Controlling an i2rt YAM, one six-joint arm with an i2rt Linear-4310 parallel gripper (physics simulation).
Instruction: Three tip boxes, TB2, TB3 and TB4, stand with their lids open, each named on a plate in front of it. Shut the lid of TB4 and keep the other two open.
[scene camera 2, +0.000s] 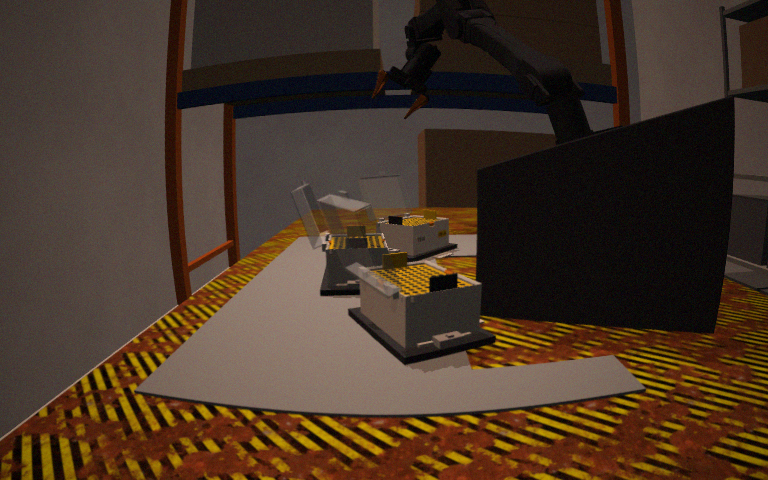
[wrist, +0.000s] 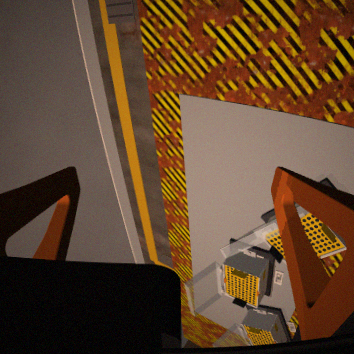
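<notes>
My gripper in sight, wrist view included. Grey mat in sight.
</notes>
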